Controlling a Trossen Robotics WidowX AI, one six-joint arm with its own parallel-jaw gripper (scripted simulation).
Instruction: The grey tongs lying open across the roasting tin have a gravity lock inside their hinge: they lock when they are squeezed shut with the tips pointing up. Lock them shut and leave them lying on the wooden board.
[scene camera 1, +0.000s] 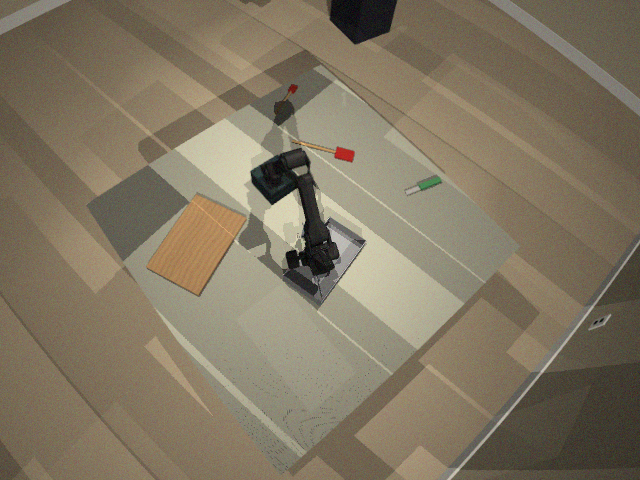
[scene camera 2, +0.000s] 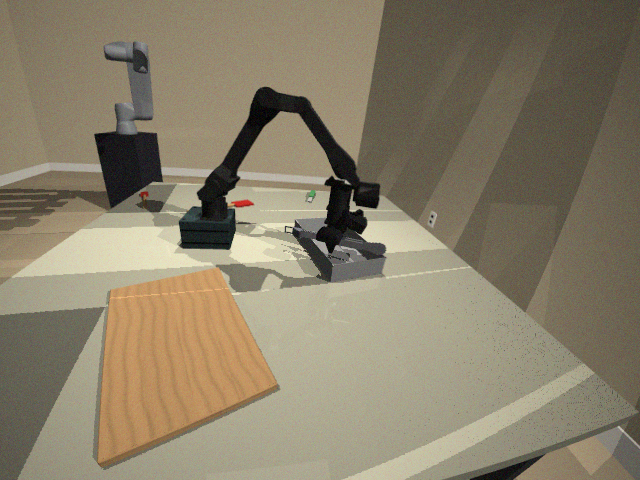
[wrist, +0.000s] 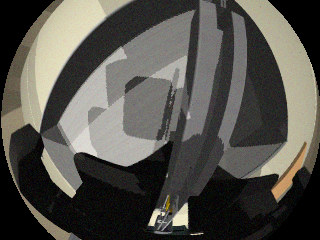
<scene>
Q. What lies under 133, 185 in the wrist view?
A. My gripper.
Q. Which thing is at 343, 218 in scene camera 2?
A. My gripper.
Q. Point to a wooden board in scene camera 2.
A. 178, 352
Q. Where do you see a wooden board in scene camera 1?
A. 190, 253
</scene>
